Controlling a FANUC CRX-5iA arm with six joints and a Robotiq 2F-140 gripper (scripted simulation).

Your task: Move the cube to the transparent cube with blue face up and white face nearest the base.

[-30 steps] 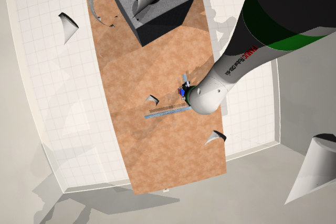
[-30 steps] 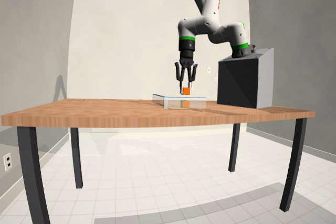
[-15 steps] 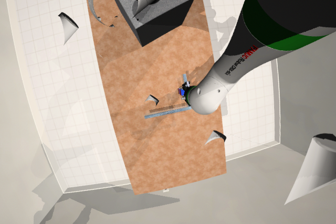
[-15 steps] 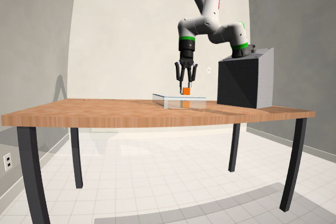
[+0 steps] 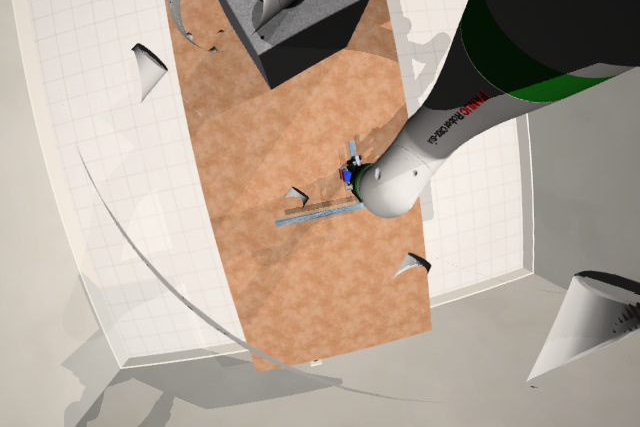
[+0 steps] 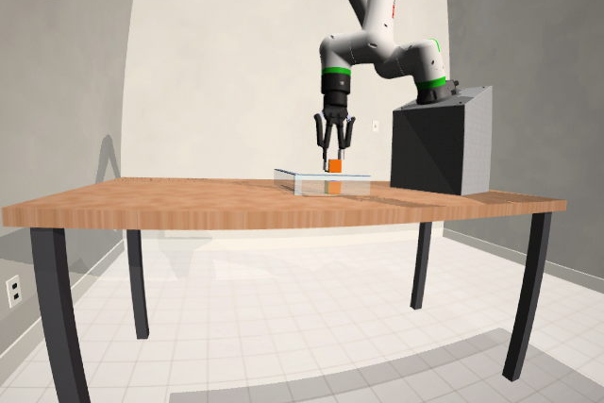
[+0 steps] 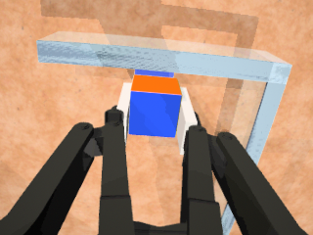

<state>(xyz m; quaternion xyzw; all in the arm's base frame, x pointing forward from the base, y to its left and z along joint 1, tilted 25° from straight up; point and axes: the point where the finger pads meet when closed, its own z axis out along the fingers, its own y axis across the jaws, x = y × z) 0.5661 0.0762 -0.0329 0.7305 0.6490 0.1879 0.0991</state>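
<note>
Right now the transparent cube is 8 cm below my hand.
</note>
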